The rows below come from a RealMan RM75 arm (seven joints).
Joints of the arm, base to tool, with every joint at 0 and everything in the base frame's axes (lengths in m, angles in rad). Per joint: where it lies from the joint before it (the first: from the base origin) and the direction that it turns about. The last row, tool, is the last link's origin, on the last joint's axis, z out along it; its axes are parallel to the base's.
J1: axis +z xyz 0 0 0.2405
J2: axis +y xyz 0 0 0
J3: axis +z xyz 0 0 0.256
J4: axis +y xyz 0 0 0
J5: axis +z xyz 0 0 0.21
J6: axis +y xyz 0 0 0
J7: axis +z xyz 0 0 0.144
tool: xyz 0 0 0
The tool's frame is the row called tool.
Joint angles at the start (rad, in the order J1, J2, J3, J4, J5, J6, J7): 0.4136 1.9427 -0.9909 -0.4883 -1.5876 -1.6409 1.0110
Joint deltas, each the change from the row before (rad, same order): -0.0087 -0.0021 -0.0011 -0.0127 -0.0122 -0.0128 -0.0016; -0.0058 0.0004 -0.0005 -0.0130 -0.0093 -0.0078 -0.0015; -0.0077 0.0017 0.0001 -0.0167 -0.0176 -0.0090 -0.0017; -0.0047 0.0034 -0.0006 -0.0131 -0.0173 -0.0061 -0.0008; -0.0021 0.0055 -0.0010 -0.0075 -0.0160 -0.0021 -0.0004; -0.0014 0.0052 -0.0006 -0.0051 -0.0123 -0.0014 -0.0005; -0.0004 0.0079 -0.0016 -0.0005 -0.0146 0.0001 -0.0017; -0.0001 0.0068 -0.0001 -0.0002 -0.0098 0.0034 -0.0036; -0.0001 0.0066 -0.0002 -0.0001 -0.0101 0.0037 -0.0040; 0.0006 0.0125 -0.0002 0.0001 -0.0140 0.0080 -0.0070
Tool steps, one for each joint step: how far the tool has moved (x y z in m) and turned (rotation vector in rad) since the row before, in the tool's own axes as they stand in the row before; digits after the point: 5 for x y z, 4 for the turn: 0.00060 0.00249 -0.00290 -0.0126 0.0084 -0.0075; -0.00004 0.00156 -0.00129 -0.0090 0.0060 -0.0088; 0.00080 0.00253 -0.00135 -0.0134 0.0119 -0.0097; 0.00093 0.00235 0.00011 -0.0136 0.0113 -0.0067; 0.00140 0.00227 0.00163 -0.0120 0.0096 -0.0020; 0.00114 0.00189 0.00168 -0.0094 0.0065 -0.0008; 0.00210 0.00280 0.00316 -0.0119 0.0066 0.0030; 0.00159 0.00160 0.00267 -0.0051 0.0045 0.0001; 0.00164 0.00158 0.00261 -0.0050 0.0051 -0.0003; 0.00232 0.00233 0.00512 -0.0063 0.0056 -0.0012
